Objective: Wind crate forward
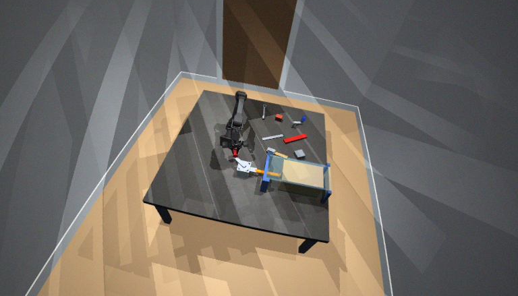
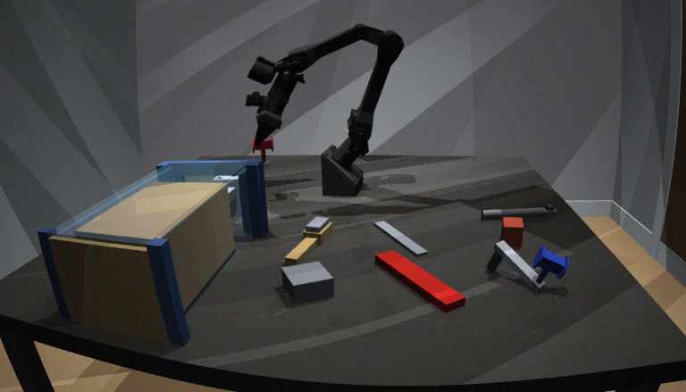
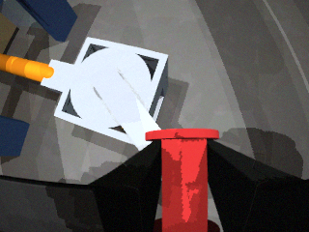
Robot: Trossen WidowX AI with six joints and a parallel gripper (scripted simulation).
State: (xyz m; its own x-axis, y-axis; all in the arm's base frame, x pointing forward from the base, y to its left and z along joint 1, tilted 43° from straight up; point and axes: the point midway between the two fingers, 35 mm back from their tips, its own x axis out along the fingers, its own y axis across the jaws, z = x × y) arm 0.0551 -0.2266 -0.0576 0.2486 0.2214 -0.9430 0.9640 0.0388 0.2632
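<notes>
My gripper tip is now 6 cm short of the grey winch, 5 cm to the left of it and 12 cm above it. From my gripper tip the other things lie so: red spool-shaped grip (2 cm to the left, 2 cm below); wooden-handled tool (33 cm ahead, 17 cm to the left, 13 cm below); grey strip (30 cm ahead, 35 cm to the left, 15 cm below).
</notes>
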